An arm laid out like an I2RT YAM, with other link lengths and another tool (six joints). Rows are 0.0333 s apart.
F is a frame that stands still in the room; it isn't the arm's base.
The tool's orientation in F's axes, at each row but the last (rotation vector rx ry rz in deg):
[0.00 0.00 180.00]
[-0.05 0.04 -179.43]
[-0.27 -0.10 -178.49]
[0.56 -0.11 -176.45]
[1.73 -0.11 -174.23]
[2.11 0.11 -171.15]
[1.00 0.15 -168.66]
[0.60 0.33 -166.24]
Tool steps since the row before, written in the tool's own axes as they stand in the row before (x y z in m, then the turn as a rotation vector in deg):
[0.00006 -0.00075 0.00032 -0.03 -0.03 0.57]
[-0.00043 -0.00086 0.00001 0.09 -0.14 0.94]
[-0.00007 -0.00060 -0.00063 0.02 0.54 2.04]
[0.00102 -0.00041 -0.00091 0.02 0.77 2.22]
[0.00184 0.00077 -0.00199 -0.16 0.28 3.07]
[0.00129 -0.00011 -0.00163 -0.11 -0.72 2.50]
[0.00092 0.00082 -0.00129 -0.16 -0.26 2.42]
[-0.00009 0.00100 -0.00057 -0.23 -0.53 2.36]
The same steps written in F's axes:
[-0.00006 0.00075 0.00032 0.03 0.03 0.57]
[0.00042 0.00086 0.00001 -0.09 0.14 0.94]
[0.00005 0.00060 -0.00063 0.00 -0.54 2.04]
[-0.00104 0.00035 -0.00092 0.01 -0.77 2.22]
[-0.00171 -0.00095 -0.00202 0.13 -0.26 3.07]
[-0.00125 -0.00008 -0.00166 -0.06 0.72 2.50]
[-0.00073 -0.00098 -0.00130 0.08 0.28 2.42]
[0.00033 -0.00095 -0.00057 0.08 0.56 2.36]

